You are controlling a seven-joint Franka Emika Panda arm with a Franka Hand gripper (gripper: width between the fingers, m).
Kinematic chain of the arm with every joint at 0, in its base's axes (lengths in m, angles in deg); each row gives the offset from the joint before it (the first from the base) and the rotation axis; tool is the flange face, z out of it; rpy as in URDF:
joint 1: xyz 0 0 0.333 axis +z
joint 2: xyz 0 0 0 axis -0.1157 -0.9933 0
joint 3: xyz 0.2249 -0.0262 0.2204 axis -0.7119 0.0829 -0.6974
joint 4: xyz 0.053 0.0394 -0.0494 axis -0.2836 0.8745 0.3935
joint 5: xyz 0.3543 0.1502 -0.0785 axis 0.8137 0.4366 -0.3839
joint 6: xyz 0 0 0 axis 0.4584 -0.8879 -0.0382
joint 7: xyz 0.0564 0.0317 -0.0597 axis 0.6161 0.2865 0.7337
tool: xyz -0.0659 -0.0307 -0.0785 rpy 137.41 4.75 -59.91
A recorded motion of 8 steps. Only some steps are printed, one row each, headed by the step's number.
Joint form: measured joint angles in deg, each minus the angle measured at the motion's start. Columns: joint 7, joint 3, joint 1, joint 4, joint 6, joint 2, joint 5.
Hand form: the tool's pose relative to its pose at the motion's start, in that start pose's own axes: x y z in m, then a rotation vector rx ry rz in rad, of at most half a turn. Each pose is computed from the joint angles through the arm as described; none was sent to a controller.
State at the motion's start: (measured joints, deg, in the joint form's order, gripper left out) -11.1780 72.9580 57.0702 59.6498 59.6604 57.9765 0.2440
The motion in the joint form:
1: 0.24 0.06 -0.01 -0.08 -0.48 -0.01 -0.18
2: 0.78 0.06 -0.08 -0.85 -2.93 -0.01 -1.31
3: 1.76 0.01 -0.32 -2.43 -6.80 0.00 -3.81
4: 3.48 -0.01 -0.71 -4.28 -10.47 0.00 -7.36
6: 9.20 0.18 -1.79 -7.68 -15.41 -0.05 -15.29
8: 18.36 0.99 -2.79 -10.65 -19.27 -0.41 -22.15
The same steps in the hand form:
1: 0.0010 0.0006 0.0004 -0.0072 0.0037 -0.0046
2: 0.0050 0.0014 -0.0013 -0.0353 0.0262 -0.0208
3: 0.0142 0.0012 -0.0070 -0.0735 0.0731 -0.0500
4: 0.0271 0.0000 -0.0151 -0.1056 0.1362 -0.0937
6: 0.0581 -0.0040 -0.0329 -0.1504 0.2701 -0.2098
8: 0.0916 -0.0055 -0.0476 -0.2215 0.3798 -0.3590

